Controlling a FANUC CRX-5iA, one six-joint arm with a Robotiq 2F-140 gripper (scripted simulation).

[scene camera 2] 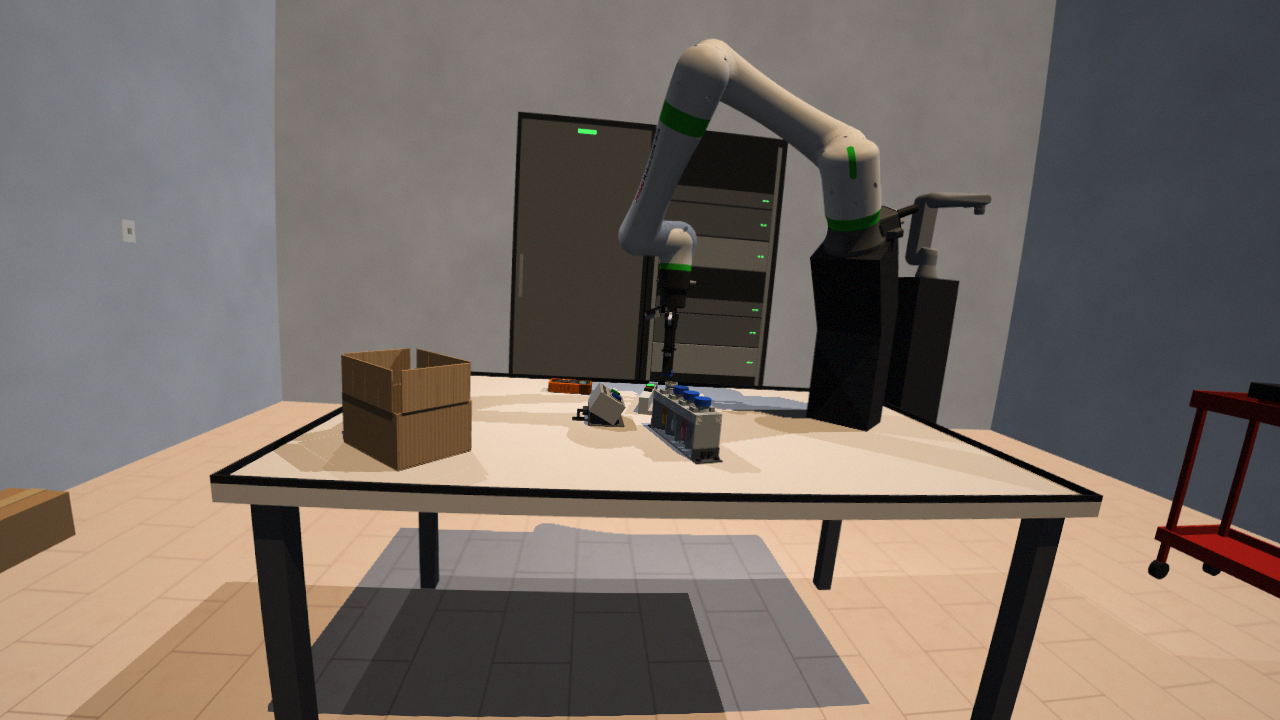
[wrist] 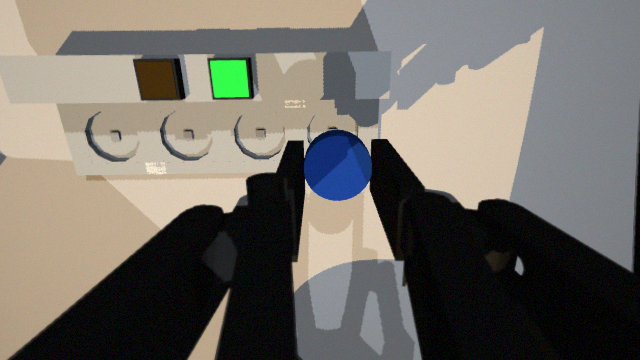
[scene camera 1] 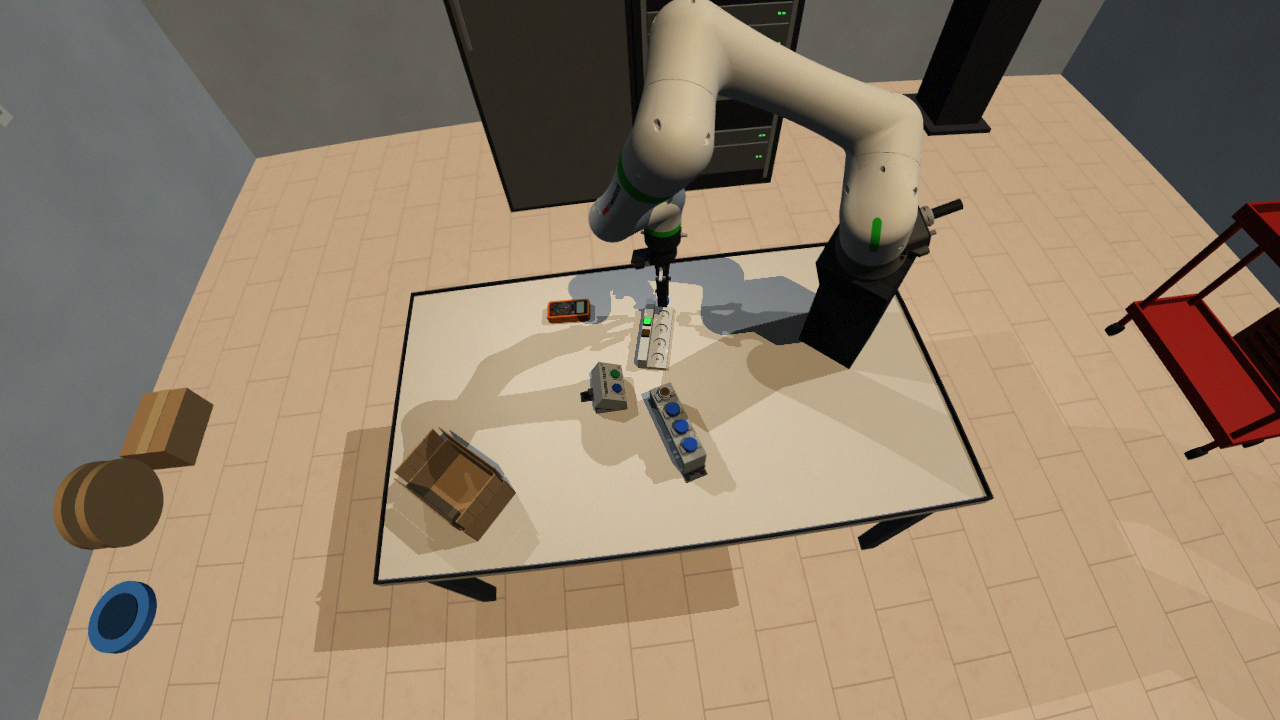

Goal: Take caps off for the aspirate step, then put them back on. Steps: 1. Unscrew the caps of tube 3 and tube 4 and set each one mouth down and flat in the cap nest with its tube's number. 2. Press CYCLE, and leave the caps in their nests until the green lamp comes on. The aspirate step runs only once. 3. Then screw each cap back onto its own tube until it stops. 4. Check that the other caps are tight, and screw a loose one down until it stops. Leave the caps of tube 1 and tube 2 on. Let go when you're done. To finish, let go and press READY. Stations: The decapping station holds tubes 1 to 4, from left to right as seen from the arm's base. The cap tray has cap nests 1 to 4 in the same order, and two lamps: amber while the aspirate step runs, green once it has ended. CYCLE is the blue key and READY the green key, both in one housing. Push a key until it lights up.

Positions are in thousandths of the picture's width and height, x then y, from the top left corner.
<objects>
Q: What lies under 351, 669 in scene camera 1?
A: A cardboard box.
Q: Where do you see a cardboard box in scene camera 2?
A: At 341, 585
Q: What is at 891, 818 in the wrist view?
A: My gripper.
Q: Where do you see a key housing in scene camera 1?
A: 472, 552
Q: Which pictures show my gripper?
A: Scene camera 2, the wrist view and scene camera 1: all of them.
</objects>
